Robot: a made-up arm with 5 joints.
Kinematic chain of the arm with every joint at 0, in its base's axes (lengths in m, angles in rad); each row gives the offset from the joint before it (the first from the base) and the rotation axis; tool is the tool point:
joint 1: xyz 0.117 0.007 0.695 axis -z
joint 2: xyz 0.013 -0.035 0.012 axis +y
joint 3: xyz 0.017 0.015 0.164 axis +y
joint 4: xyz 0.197 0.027 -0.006 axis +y
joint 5: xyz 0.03 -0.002 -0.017 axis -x
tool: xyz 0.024 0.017 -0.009
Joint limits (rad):
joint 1: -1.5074..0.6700
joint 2: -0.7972..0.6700
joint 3: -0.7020..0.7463
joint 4: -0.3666..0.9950
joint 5: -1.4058..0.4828
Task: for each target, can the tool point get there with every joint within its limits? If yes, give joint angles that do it. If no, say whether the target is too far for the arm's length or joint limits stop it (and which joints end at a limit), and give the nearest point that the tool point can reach.
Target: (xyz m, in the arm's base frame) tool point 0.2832 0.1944 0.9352
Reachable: yes | joints -0.7485 -0.1526 -0.1735 -0.0683 -0.5474
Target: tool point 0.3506 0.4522 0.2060
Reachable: no: too far | nearest point 0.2392 0.2398 0.6026 | short by 0.463 m
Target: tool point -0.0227 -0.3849 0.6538
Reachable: no: joint limits stop it (at a limit: joint 1, joint 5) | nearest point 0.2318 -0.0637 0.6538 | short by 0.410 m
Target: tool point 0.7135 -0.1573 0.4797
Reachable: no: too far | nearest point 0.4456 -0.0835 0.6753 | short by 0.340 m
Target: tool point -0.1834 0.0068 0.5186
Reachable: no: joint limits stop it (at a limit: joint 1, joint 2, joint 3) | nearest point 0.0997 0.1123 0.5981 | short by 0.312 m
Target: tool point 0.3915 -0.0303 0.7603
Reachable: yes | joints 0.2206 0.2566 -0.0447 0.8825 -0.7221
